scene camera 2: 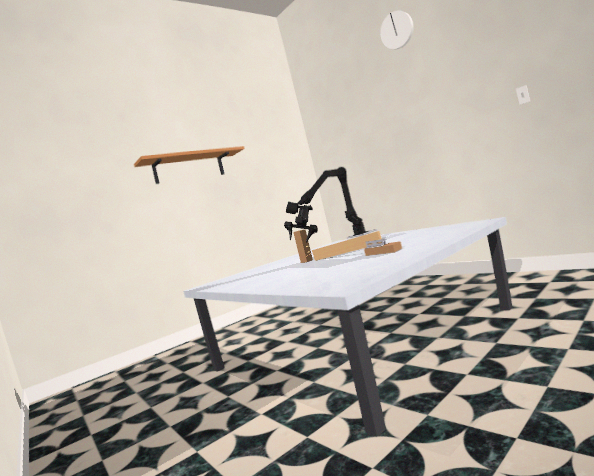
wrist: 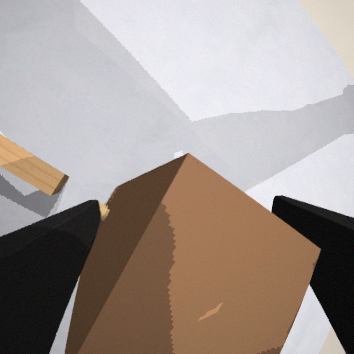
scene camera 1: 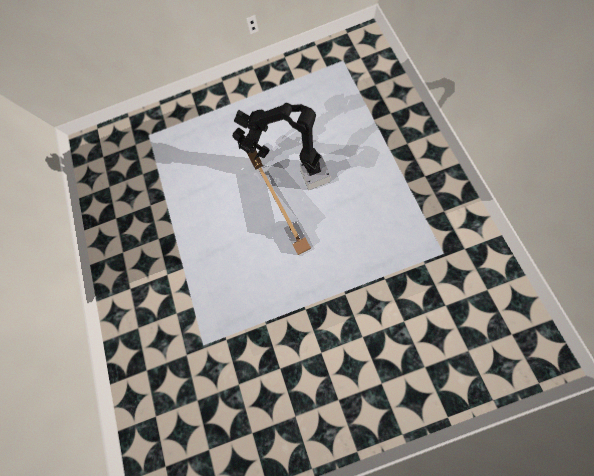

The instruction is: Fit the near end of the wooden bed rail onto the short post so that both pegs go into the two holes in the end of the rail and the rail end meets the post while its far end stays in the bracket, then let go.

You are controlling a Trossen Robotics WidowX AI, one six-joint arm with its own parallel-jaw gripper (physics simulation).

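Places are measured from the arm's base along level axes (x ahead, y left, z up), in millimetres.
Pixels of known places: gripper, fingertip midpoint: [scene camera 2: 298, 241] [scene camera 1: 247, 154]; arm's base at its link origin: [scene camera 2: 360, 233] [scene camera 1: 313, 168].
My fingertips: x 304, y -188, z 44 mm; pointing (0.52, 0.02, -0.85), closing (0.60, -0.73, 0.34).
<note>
For each thing: its top centre in the pictures, then the offset to it from my fingertips. "pt": a spot on its surface instead. Level surfaces: height alone.
- light peg at a spot on its surface: [wrist: 104, 211] pt 27 mm back, 27 mm left, 37 mm down
- wooden block at its top centre: [scene camera 2: 382, 245] [scene camera 1: 297, 237] 96 mm back, 500 mm left, 89 mm down
- white table at its surface level: 124 mm down
The short wooden post [scene camera 1: 255, 161] [scene camera 2: 301, 247] [wrist: 225, 235] stands upright on the table. One light peg [wrist: 104, 211] shows on its side in the wrist view, partly behind a finger. My gripper [scene camera 1: 250, 144] [scene camera 2: 299, 238] [wrist: 187, 206] is open at the post's top, pointing down, with a finger on either side and no grip on it. The bed rail [scene camera 1: 277, 199] [scene camera 2: 345, 246] [wrist: 32, 165] lies with its near end apart from the post, a gap showing in the wrist view. Its far end is at the grey bracket [scene camera 2: 375, 243]; the seating is too small to tell.
A wooden block [scene camera 1: 301, 246] [scene camera 2: 385, 249] lies beside the bracket at the rail's far end. The arm's base [scene camera 1: 316, 179] stands on the white table [scene camera 1: 360, 225] [scene camera 2: 280, 285], to the right of the post in scene camera 1. A wall shelf [scene camera 2: 190, 155] hangs well away from the arm.
</note>
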